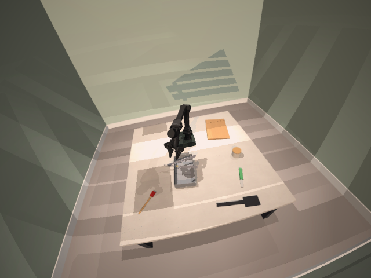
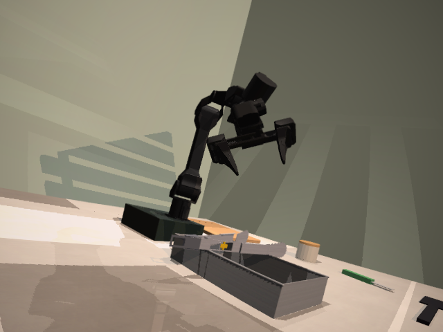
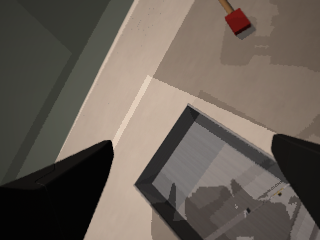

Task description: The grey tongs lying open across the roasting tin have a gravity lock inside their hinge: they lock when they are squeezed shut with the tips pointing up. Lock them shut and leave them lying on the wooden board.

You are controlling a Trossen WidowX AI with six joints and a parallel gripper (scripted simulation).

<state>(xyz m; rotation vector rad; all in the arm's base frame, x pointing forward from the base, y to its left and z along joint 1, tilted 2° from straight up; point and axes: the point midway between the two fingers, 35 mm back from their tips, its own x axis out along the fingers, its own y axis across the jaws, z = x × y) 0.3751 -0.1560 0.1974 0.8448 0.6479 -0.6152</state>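
Right now the grey roasting tin is 21 cm below my gripper tip, 6 cm to the left of it and 3 cm behind it. The rest, counted from my gripper tip: black spatula: 44 cm to the left, 33 cm ahead, 23 cm below; green-handled tool: 52 cm to the left, 23 cm below, 14 cm ahead; cork-lidded jar: 58 cm to the left, 20 cm below, 11 cm behind.
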